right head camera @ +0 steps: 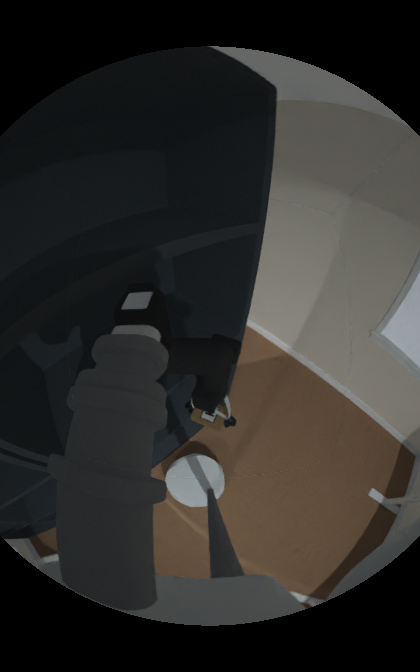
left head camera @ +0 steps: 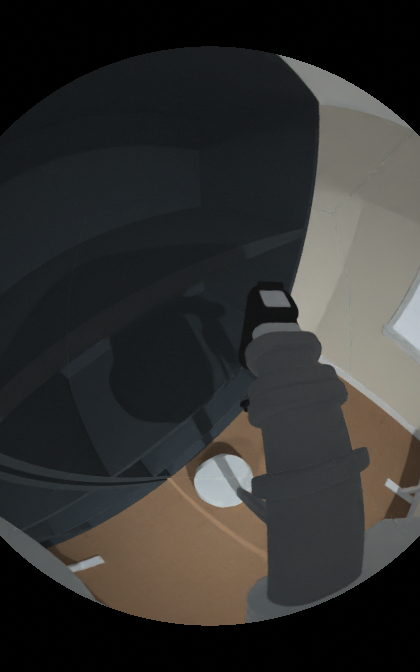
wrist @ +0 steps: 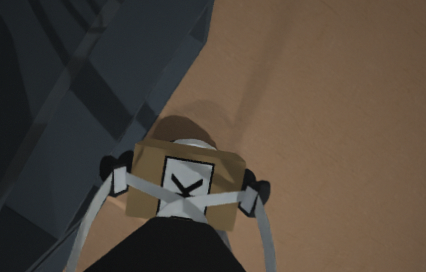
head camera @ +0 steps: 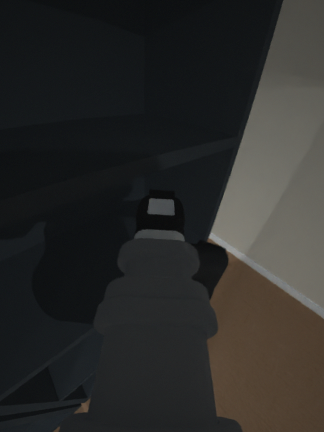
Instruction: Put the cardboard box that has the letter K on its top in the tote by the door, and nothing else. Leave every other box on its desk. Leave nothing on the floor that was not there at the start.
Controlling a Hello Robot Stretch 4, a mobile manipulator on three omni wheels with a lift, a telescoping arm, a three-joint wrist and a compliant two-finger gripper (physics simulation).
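Frame: origin at the robot's base, x ahead, y left, z up, level; centimetres.
Seen in the pictures: gripper, between the fingertips: (wrist: 187, 174).
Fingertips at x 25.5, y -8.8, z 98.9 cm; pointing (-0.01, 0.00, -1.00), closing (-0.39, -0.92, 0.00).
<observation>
A point is followed by its place in that frame.
The cardboard box (right head camera: 200, 419) (wrist: 145, 162) @[y -6.2, x 28.3, z 103.4 cm] is tan, with a black letter K on a white label on its top. In the wrist view it sits level between the two dark fingertips. My gripper (right head camera: 210, 414) (wrist: 187, 174) @[y -8.8, x 25.5, z 98.9 cm] is shut on its two sides and holds it above the floor. In the right head view the box and gripper are below the wrist, near the lower edge of the dark furniture. In the head and left head views the arm and wrist hide the box. The tote by the door does not show in these views.
A large dark shelf unit (head camera: 197, 152) @[y -8.0, x 47.9, z 140.4 cm] (left head camera: 280, 240) (right head camera: 215, 240) (wrist: 115, 55) @[y 7.1, x 52.1, z 50.6 cm] stands very close, ahead and to the left. A pale wall (head camera: 285, 165) @[y -96.7, x 128.3, z 112.2 cm] (left head camera: 330, 300) (right head camera: 295, 260) is on the right. White legs (left head camera: 87, 564) (right head camera: 382, 497) stand on the brown floor (head camera: 270, 350) @[y -97.3, x 32.2, z -2.7 cm] (wrist: 325, 125) @[y -76.6, x 9.5, z -2.8 cm].
</observation>
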